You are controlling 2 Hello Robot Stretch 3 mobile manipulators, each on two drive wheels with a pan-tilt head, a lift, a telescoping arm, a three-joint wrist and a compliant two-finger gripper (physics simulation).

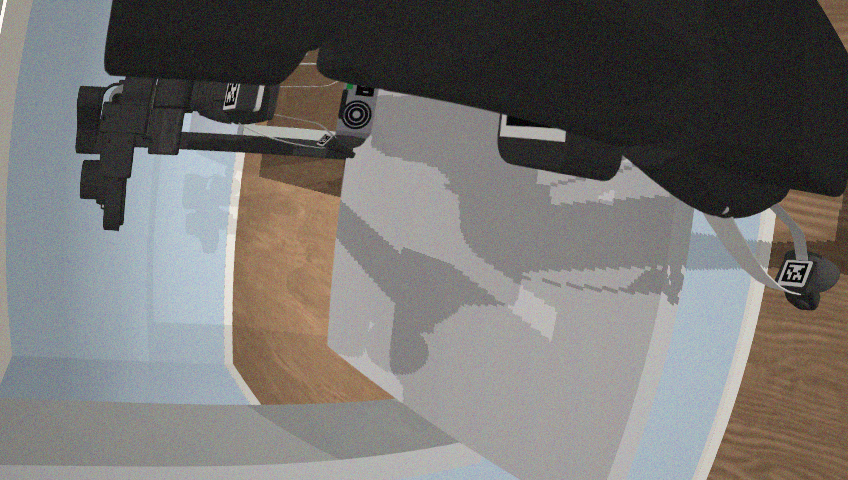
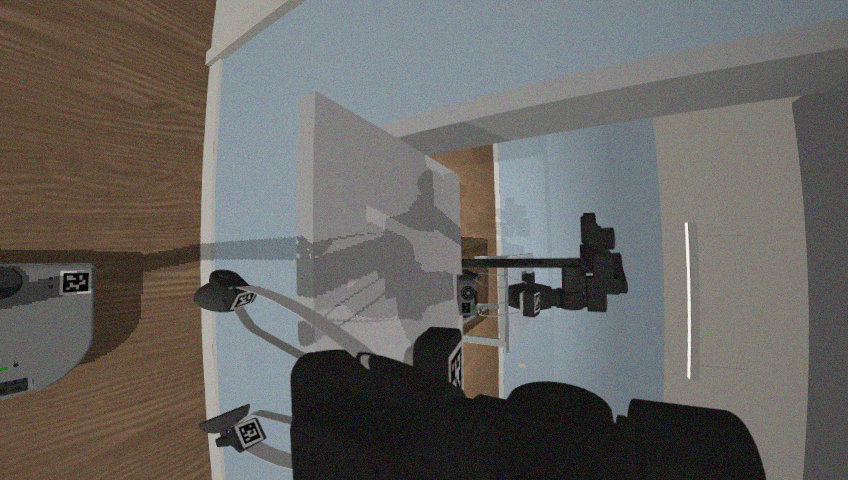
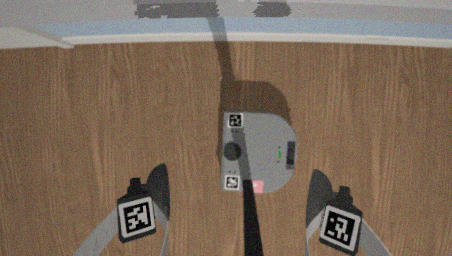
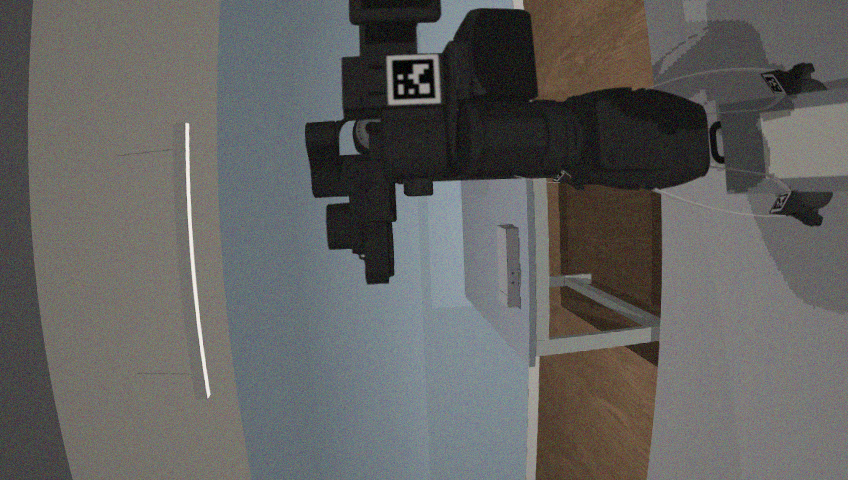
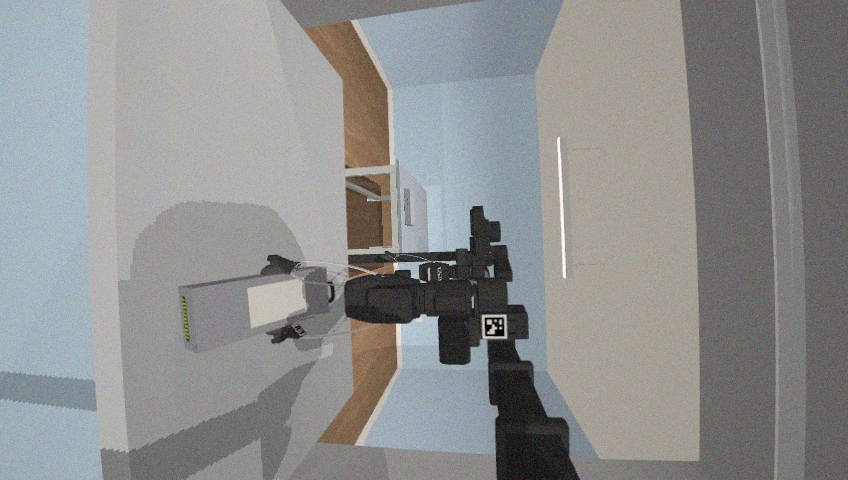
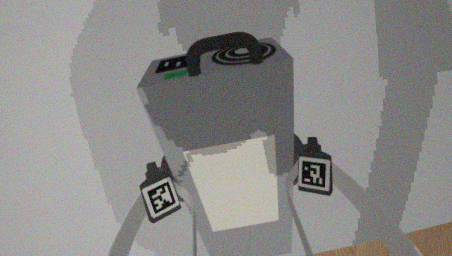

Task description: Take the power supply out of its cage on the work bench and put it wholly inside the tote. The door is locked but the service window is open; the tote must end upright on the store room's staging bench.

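Note:
The power supply (image 6: 220, 110) (image 5: 220, 312) (image 4: 743, 160) (image 1: 355, 114) (image 2: 467, 293) is a grey box with a cream label, a black handle and fan rings at one end. My r2 gripper (image 6: 232, 169) (image 5: 284, 299) (image 4: 803, 144) is shut on its sides, handle end toward the palm, and holds it near the pale grey slab at the opening. Its height over the slab is unclear. My r1 gripper (image 3: 239, 194) (image 2: 229, 358) is open wide and empty, away from the power supply. The tote and the cage cannot be made out with certainty.
The pale grey slab (image 1: 505, 386) (image 2: 380, 154) (image 5: 196, 118) (image 4: 743, 386) lies between the robots. A white-framed stand (image 5: 371, 170) (image 4: 601, 342) bears a small pale block (image 5: 407, 206) (image 4: 511, 267). A rounded grey robot base (image 3: 260, 130) (image 2: 41, 339) is on the wood floor.

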